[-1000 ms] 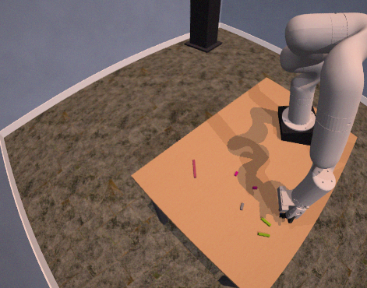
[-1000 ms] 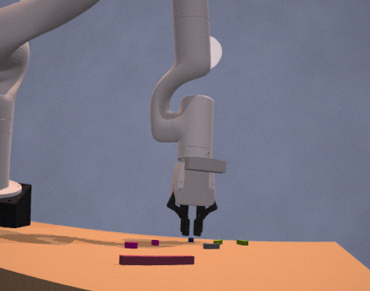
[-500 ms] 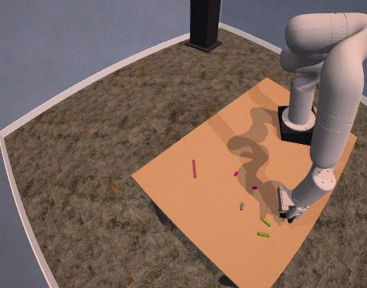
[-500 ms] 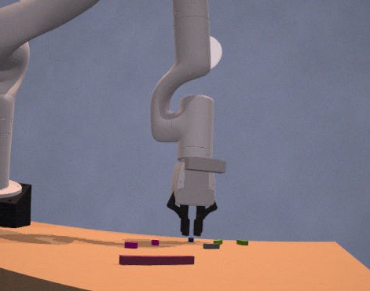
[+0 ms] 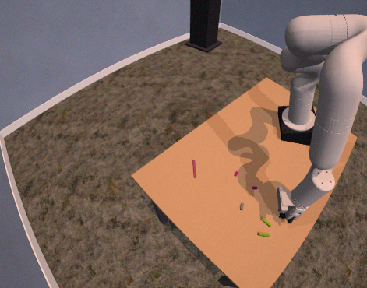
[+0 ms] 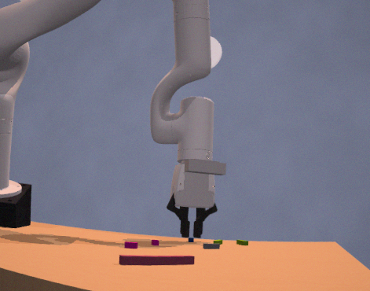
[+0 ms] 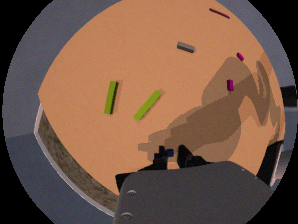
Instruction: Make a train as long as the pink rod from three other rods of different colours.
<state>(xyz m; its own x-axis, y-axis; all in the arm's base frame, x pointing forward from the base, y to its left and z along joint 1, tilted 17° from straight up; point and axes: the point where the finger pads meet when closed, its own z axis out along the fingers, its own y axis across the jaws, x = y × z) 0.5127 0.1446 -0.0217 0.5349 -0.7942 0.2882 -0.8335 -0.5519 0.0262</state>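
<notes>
Now: the blue rod 3 cm below my hand. Round my hand: grey rod: 16 cm to the right, 7 cm ahead, 3 cm below; then pink rod: 44 cm to the right, 5 cm ahead, 3 cm below.
</notes>
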